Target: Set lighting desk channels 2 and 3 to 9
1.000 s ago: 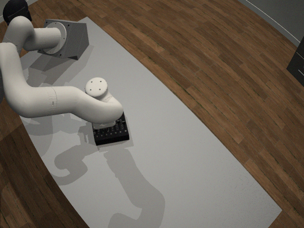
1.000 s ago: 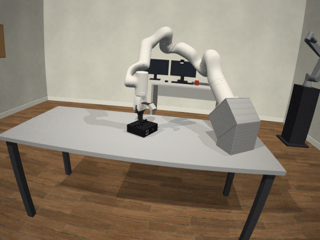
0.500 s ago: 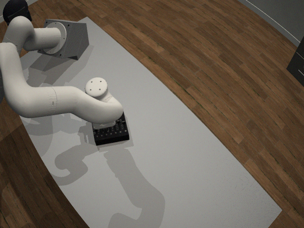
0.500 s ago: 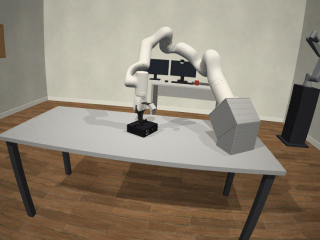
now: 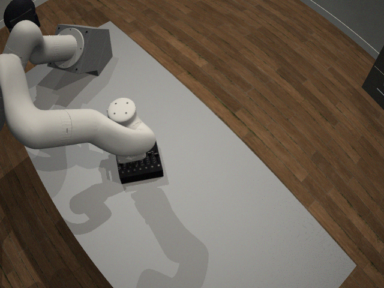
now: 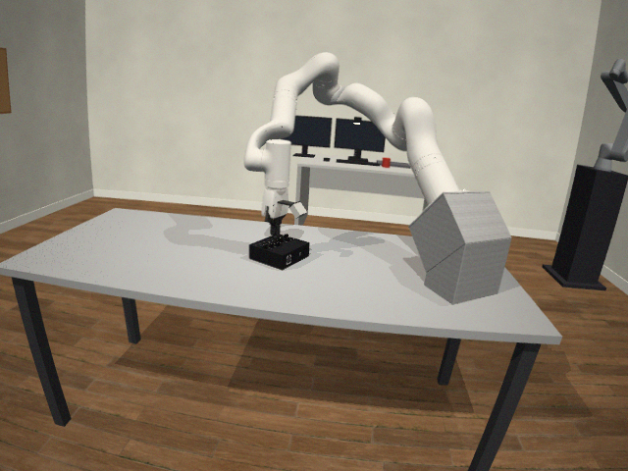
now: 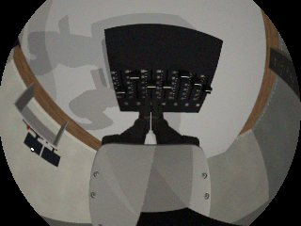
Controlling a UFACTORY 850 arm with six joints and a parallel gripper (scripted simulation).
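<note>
The fader cap lies 50 mm behind my hand and 30 mm below it.
</note>
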